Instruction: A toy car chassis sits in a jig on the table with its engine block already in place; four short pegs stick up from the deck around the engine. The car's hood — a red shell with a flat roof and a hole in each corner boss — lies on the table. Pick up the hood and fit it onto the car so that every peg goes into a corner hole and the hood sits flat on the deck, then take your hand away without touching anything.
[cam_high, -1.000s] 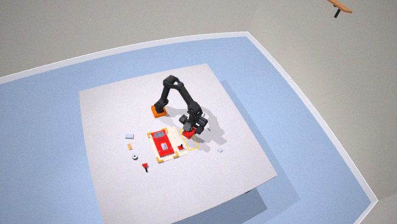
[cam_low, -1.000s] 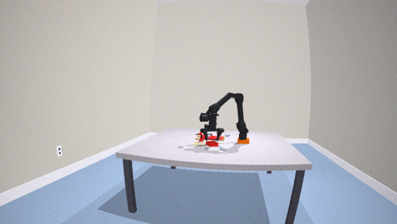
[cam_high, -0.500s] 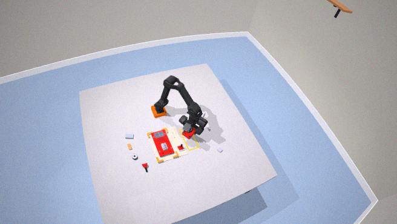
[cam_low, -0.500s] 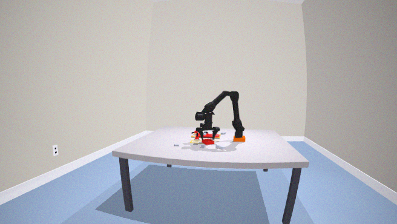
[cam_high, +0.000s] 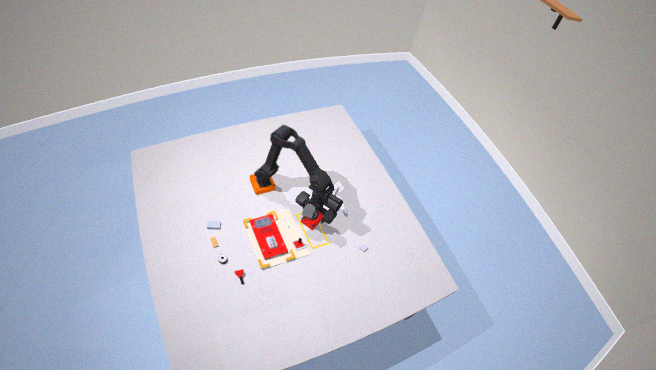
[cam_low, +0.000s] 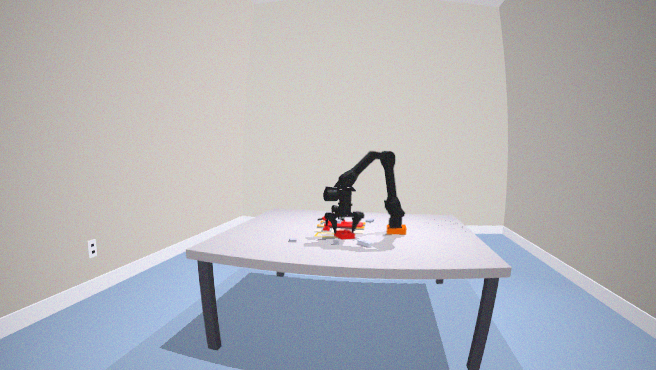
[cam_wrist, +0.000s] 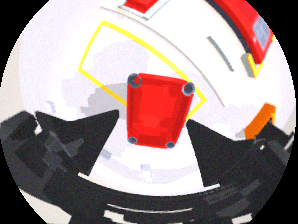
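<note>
Right now my gripper tip is 1 cm above the red hood. Round my gripper tip: cream jig board: 3 cm ahead, 21 cm to the right, 1 cm below; wheel: 3 cm ahead, 46 cm to the right, 1 cm below; black stem: 9 cm ahead, 12 cm to the right, 2 cm above.
</note>
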